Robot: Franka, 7 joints.
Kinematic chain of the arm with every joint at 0, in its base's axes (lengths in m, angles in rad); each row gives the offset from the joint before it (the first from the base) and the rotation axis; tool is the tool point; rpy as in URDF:
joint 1: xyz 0 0 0.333 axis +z
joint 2: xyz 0 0 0 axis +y
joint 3: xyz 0 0 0.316 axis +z
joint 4: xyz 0.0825 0 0 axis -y
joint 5: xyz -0.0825 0 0.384 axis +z
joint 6: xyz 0 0 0 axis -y
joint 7: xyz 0.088 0 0 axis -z
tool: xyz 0 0 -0.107 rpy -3.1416 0 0
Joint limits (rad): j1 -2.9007..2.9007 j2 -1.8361..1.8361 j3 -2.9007..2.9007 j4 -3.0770..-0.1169 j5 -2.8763..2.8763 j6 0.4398..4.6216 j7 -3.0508..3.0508
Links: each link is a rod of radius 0.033 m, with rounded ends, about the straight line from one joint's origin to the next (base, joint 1, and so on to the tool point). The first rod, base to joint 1, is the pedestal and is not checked.
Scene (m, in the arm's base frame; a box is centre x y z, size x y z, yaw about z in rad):
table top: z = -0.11
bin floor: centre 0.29 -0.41 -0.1 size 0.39 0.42 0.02 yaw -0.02
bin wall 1: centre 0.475 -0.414 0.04 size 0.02 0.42 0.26 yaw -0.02
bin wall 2: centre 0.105 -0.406 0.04 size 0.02 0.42 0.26 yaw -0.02
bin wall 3: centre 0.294 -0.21 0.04 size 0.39 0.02 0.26 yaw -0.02
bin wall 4: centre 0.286 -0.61 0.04 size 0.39 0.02 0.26 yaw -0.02
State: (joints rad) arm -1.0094 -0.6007 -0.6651 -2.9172 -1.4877 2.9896 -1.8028
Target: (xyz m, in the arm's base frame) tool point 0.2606 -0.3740 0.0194
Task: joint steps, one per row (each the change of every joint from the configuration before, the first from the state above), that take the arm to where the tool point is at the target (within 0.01 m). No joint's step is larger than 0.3 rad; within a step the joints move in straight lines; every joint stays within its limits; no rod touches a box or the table.
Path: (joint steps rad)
1: 0.0432 0.2716 0.0840 0.1385 0.0244 -0.0203 0.0000
2: 0.0433 0.2716 0.0840 0.1384 0.0244 -0.0203 0.0000
3: 0.0432 0.2716 0.0840 0.1385 0.0244 -0.0202 0.0000
4: 0.0433 0.2716 0.0839 0.1384 0.0244 -0.0203 0.0000
5: 0.0432 0.2716 0.0840 0.1385 0.0244 -0.0203 0.0000

